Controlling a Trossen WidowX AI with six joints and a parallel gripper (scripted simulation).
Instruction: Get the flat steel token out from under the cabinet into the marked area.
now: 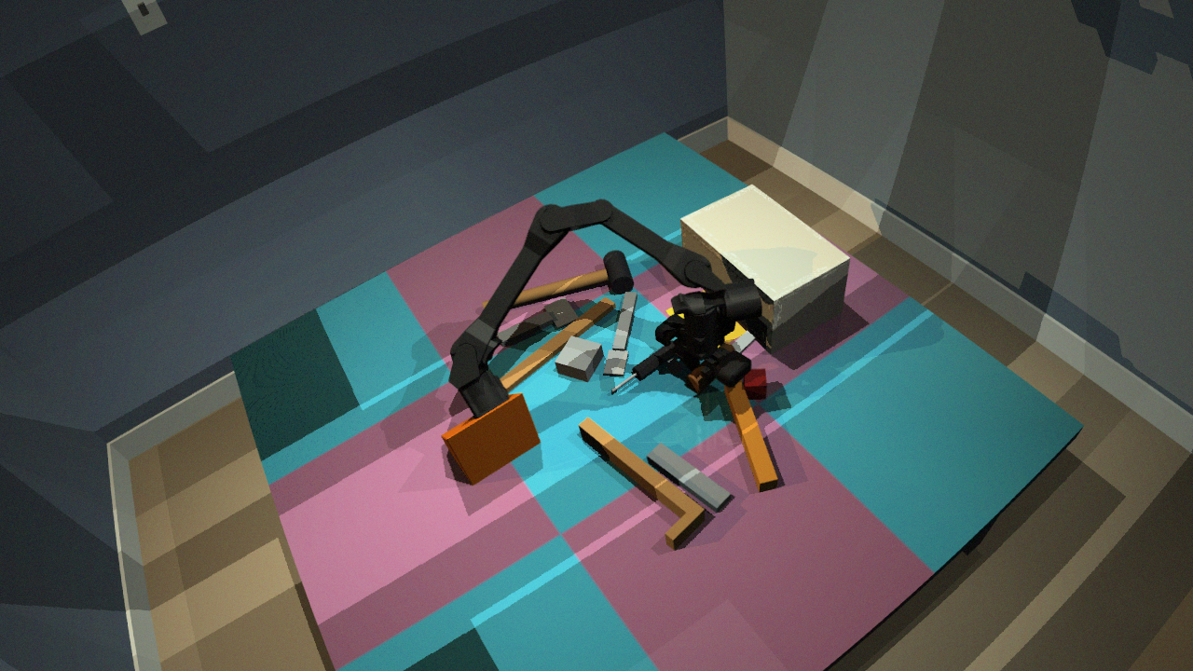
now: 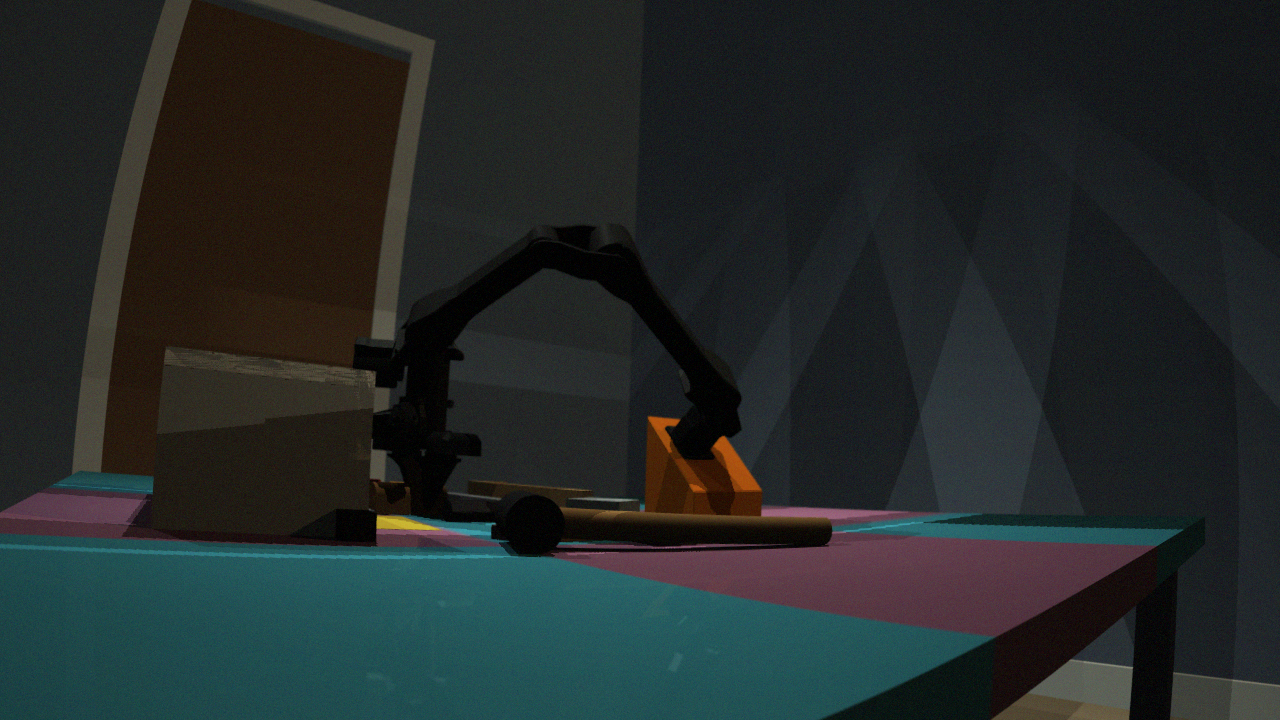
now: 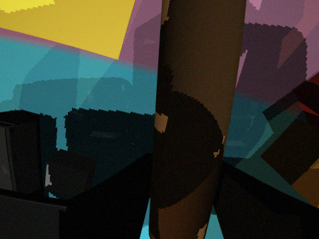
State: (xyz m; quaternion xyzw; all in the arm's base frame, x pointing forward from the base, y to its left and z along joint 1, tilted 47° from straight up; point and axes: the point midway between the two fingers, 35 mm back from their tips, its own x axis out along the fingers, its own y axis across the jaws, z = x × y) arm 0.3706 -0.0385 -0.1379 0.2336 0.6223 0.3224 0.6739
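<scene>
The small grey cube lies 60 mm to the left of my gripper tip and 20 mm behind it. Also, from my gripper tip: orange bar (150 mm to the right, 20 mm behind, 10 mm above); screwdriver (90 mm to the left, 80 mm behind); red cube (80 mm to the right, 50 mm ahead, 10 mm above).
</scene>
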